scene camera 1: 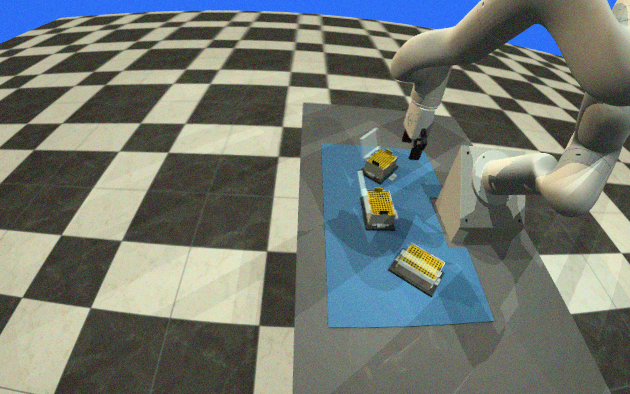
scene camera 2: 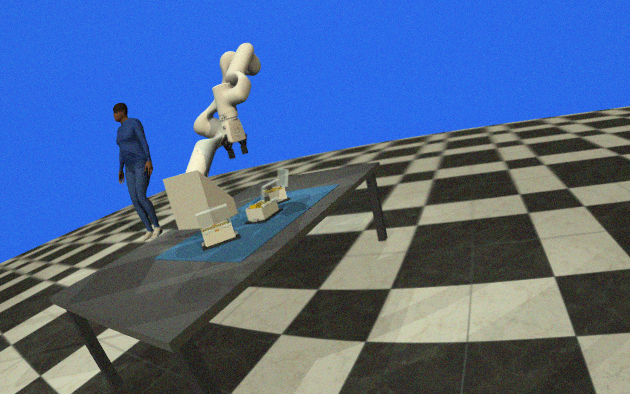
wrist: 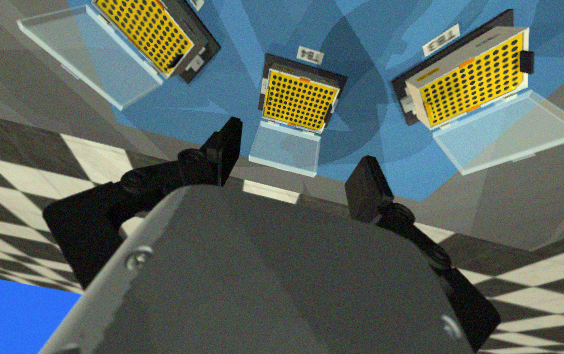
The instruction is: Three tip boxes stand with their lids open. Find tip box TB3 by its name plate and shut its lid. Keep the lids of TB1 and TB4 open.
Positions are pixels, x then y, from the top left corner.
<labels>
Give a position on a blue mat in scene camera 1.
At 361,293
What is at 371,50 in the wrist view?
A blue mat.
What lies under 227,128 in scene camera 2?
The gripper.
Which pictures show the gripper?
Scene camera 1, scene camera 2 and the wrist view: all of them.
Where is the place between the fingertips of the gripper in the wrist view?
298,154
</labels>
